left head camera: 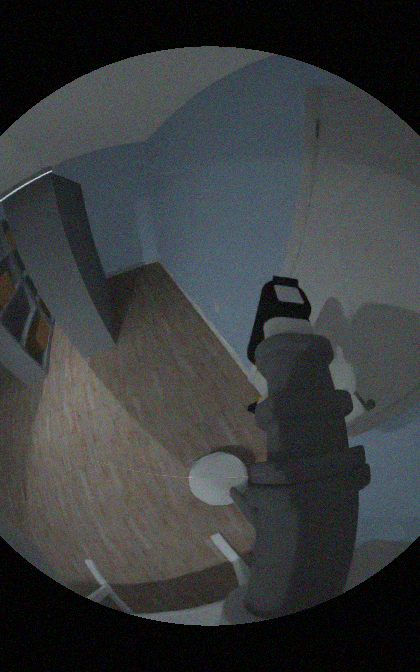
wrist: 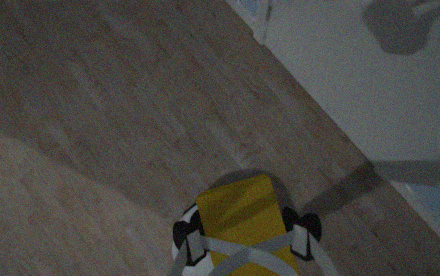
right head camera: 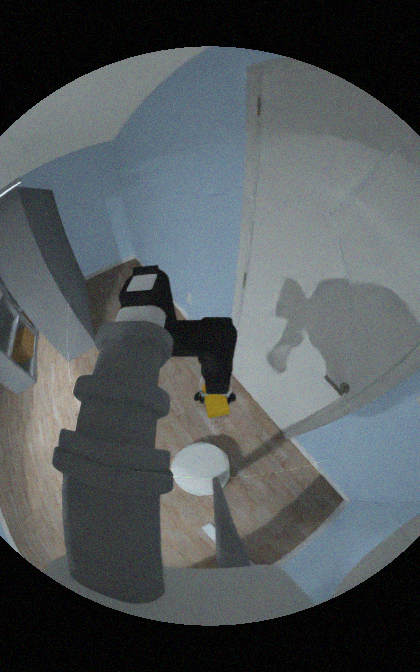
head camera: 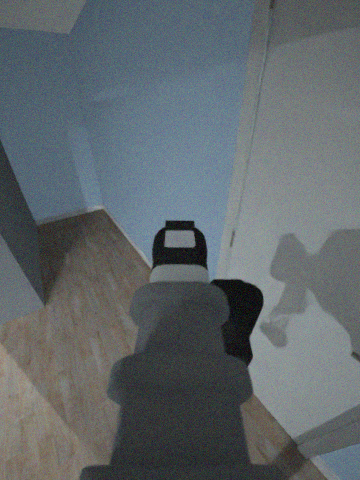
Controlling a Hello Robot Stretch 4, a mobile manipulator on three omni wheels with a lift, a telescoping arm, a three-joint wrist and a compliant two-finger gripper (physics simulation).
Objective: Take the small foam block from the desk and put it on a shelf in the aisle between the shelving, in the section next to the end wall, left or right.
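Places are measured from the robot's base along level axes (x back, y right, z up), in metres.
Pixels of known places: gripper, fingertip midpoint: (wrist: 244, 224).
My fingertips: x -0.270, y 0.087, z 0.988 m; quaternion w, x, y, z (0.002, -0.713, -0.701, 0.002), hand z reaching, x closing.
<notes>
Behind a point stands the place of what it marks.
The small yellow foam block (right head camera: 217, 407) (wrist: 239, 207) @[x -0.293, y 0.084, z 1.029 m] is held between the two fingertips of my gripper (right head camera: 215, 398) (wrist: 244, 224) @[x -0.270, y 0.087, z 0.988 m]. The gripper is shut on it and points down, with the block high above the wood floor. In the left head view the arm hides most of the gripper. Grey shelving stands at the left: a tall plain panel (left head camera: 47, 260) (right head camera: 35, 270), and beside it at the left edge compartments with orange-brown contents (left head camera: 37, 337) (right head camera: 23, 344). The aisle's inside and its end section cannot be made out. The desk top cannot be made out.
A white door (head camera: 305, 165) @[x -0.697, y 0.387, z 1.391 m] (right head camera: 295, 210) with a dark handle (right head camera: 338, 385) is close on the right. A blue wall (head camera: 165, 125) @[x -1.429, y -0.085, z 1.443 m] is ahead. Wood floor (left head camera: 150, 380) runs between wall and shelving. A round white disc (left head camera: 216, 477) (right head camera: 199, 467) is below the arm. White bars (left head camera: 224, 547) show low down.
</notes>
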